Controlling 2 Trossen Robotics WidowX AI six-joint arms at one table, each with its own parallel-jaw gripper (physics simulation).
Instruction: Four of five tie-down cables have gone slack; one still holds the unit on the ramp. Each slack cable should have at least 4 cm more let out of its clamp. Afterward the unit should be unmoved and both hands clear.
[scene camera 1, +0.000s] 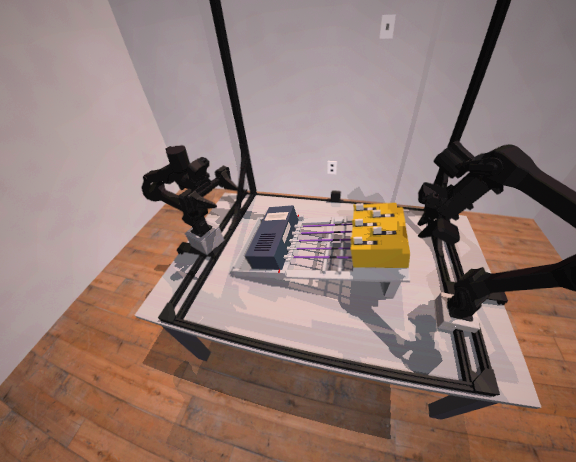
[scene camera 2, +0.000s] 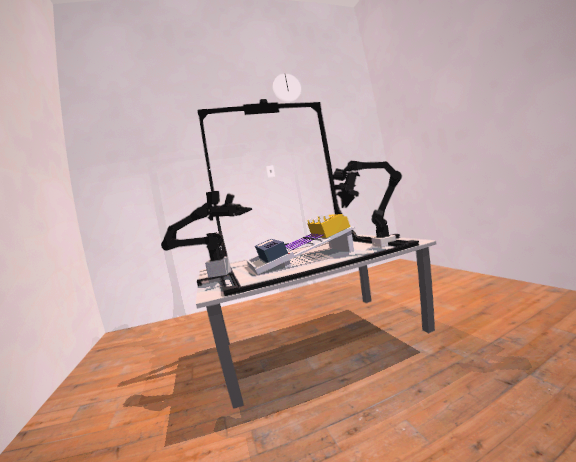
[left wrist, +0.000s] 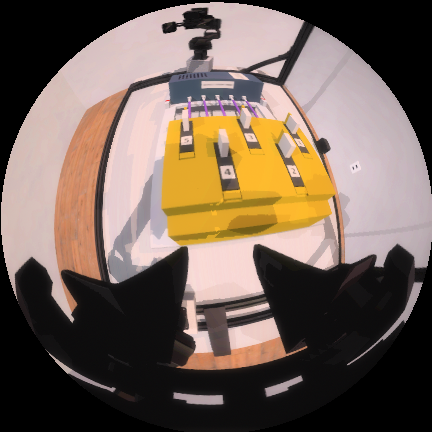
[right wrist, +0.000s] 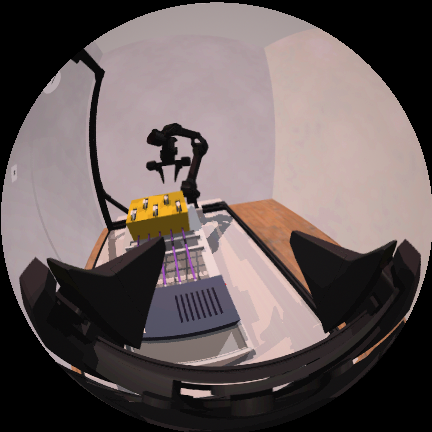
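Note:
The dark blue unit (scene camera 1: 269, 245) (scene camera 2: 272, 251) (left wrist: 216, 89) (right wrist: 195, 307) sits low on the white ramp (scene camera 1: 315, 274) (right wrist: 190, 345). Purple cables (scene camera 1: 312, 240) (right wrist: 189, 255) run from it to the yellow clamp block (scene camera 1: 382, 258) (scene camera 2: 336, 227) (left wrist: 200, 192) (right wrist: 157, 229) at the ramp's high end. White levers stand upright on the block by labels 1 to 5; which cables are slack cannot be told. My left gripper (scene camera 1: 424, 229) (scene camera 2: 345, 205) (left wrist: 220, 251) (right wrist: 168, 182) is partly open, empty, beyond the block's high end. My right gripper (scene camera 1: 226, 196) (scene camera 2: 251, 209) (right wrist: 229, 240) is wide open, empty, above the unit's end.
A black rail frame (scene camera 1: 280, 351) borders the white table (scene camera 1: 250, 305), with upright posts (scene camera 1: 231, 90) at the back. A small black box (scene camera 1: 335, 195) is at the rear edge. A grey support (scene camera 2: 341, 243) stands under the ramp's high end.

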